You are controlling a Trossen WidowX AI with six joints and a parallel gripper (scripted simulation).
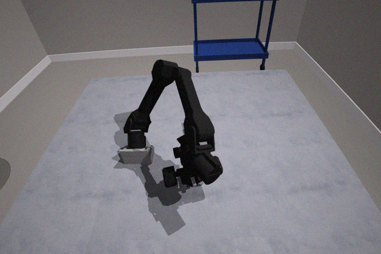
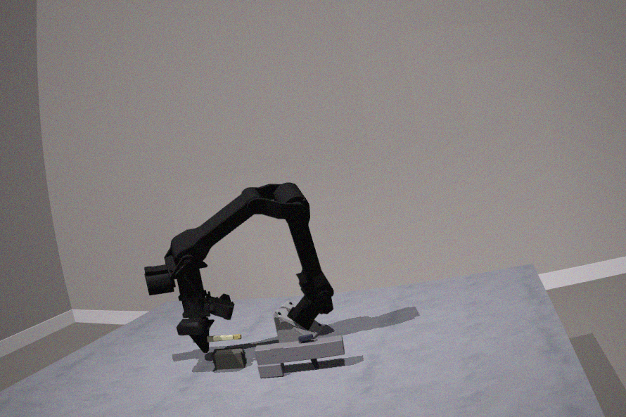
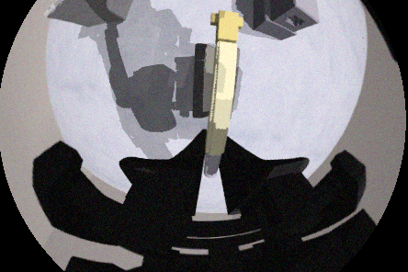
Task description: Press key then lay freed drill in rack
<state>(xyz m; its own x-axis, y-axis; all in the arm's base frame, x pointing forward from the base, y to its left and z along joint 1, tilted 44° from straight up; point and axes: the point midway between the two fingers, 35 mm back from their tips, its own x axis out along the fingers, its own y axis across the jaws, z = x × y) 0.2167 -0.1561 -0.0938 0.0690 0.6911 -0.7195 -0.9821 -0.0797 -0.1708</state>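
Right now my gripper tip is 4 cm to the right of the drill, 3 cm below it and 1 cm past it. Round my gripper tip: blue key (25 cm to the left, 3 cm ahead, 1 cm above); grey housing block (23 cm to the left, 4 cm ahead); rack (5 cm to the left, 2 cm below, 1 cm behind).
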